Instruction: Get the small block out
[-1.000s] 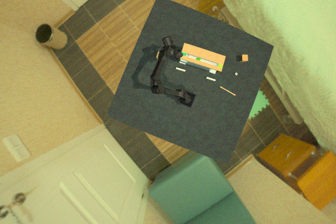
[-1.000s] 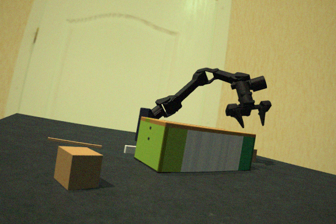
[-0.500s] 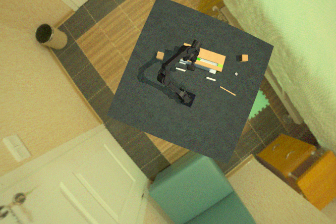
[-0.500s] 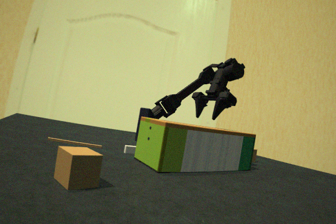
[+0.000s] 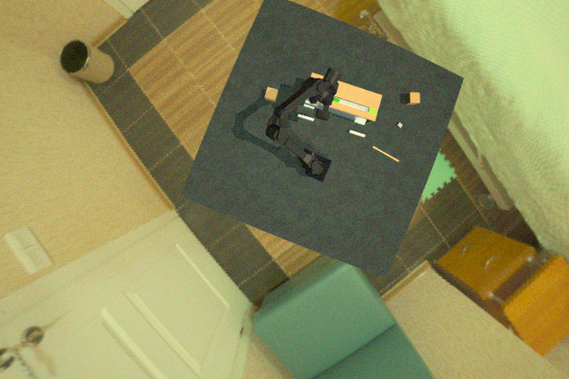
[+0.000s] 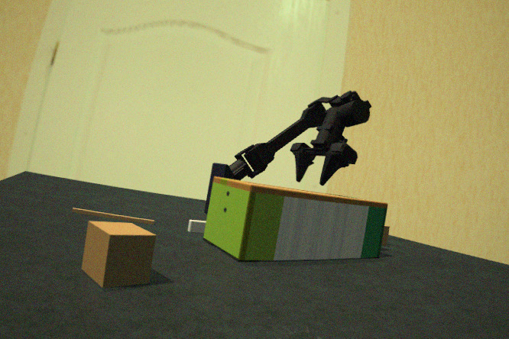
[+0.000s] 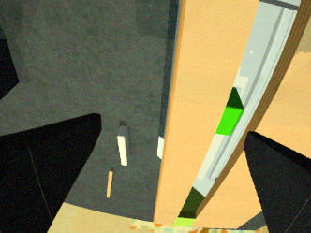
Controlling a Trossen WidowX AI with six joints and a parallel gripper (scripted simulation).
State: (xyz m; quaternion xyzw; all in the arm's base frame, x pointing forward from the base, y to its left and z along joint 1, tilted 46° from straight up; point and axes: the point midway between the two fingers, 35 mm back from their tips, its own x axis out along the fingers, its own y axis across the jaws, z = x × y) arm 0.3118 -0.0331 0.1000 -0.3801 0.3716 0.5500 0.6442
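Right now the green block is 4 cm ahead of my gripper tip, 3 cm to the right of it and 6 cm below it. From my gripper tip the other things lie so: box 3 cm ahead, 6 cm to the right, 9 cm below; thin wooden stick 14 cm behind, 41 cm to the right, 14 cm below.
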